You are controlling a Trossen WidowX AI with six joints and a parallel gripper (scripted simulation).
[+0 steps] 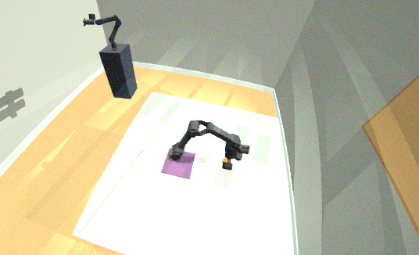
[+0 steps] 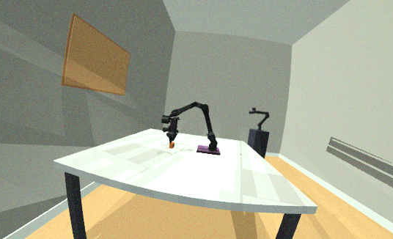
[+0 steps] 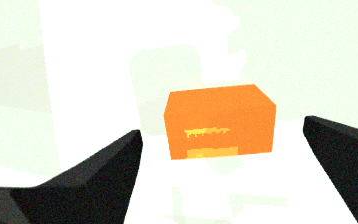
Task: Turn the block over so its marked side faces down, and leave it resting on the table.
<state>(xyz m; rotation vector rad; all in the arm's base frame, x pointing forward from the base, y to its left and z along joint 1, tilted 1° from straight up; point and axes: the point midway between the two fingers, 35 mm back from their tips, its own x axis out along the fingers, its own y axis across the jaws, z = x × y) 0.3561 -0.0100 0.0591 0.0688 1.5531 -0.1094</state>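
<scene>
The orange block lies 2 cm below my gripper tip and 1 cm behind it.
</scene>
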